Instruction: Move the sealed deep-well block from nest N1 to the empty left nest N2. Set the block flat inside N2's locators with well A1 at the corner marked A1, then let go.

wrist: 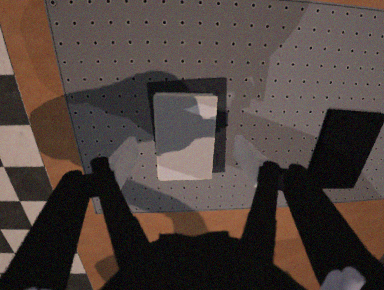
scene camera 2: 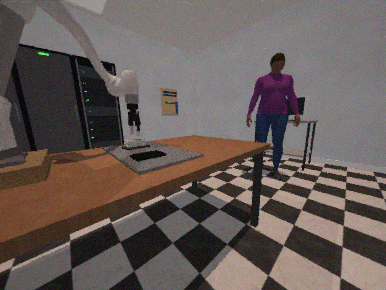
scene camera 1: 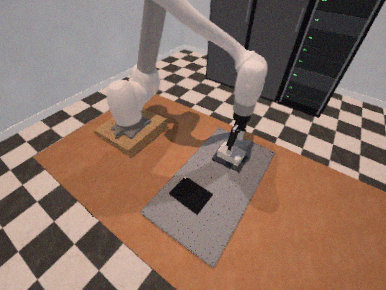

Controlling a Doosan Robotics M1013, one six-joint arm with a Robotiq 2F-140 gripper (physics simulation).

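Places are measured from the arm's base along level axes (x ahead, y left, z up), in centimetres.
Pixels of known places: gripper, fingertip midpoint: (wrist: 186, 146) (scene camera 2: 135, 134) (scene camera 1: 234, 146); arm's base at its link origin: (scene camera 1: 131, 125).
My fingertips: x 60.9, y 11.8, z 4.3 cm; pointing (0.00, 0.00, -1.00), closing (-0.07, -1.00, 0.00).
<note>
For each thing: its top centre in the pictures, then the offset to it from my fingertips. Level surfaces: height alone.
- sealed deep-well block at its top centre: (wrist: 185, 142) (scene camera 1: 231, 150) (scene camera 2: 134, 139) dx -0.8, dy +0.1, dz -3.5 cm
- dark nest at its top centre: (wrist: 190, 132) (scene camera 1: 230, 156) dx -0.7, dy -0.8, dz -7.6 cm
- grey perforated plate at its surface level: dz -9.1 cm
- brown table at its surface level: dz -10.4 cm
The sealed deep-well block (scene camera 1: 237, 158) (scene camera 2: 133, 143) (wrist: 186, 145) is pale and sits on the dark nest (scene camera 1: 226, 162) (wrist: 186, 85) on the left in the wrist view. Dark nest surface shows beyond its top and right edges there, and its lower edge reaches past the nest. Whether it is fully flat inside the locators is unclear; no A1 mark is readable. The other nest (scene camera 1: 191, 195) (scene camera 2: 148, 155) (wrist: 346, 149) is black and empty. My gripper (scene camera 1: 231, 146) (scene camera 2: 135, 131) (wrist: 186, 146) is open, its pale fingertips apart from the block on both sides.
Both nests are on a grey perforated plate (scene camera 1: 220, 225) (scene camera 2: 175, 158) (wrist: 280, 50) on the brown table (scene camera 1: 300, 220) (scene camera 2: 210, 150). The arm's base stands on a wooden block (scene camera 1: 131, 146) (scene camera 2: 30, 172). A person (scene camera 2: 274, 95) stands beyond the table.
</note>
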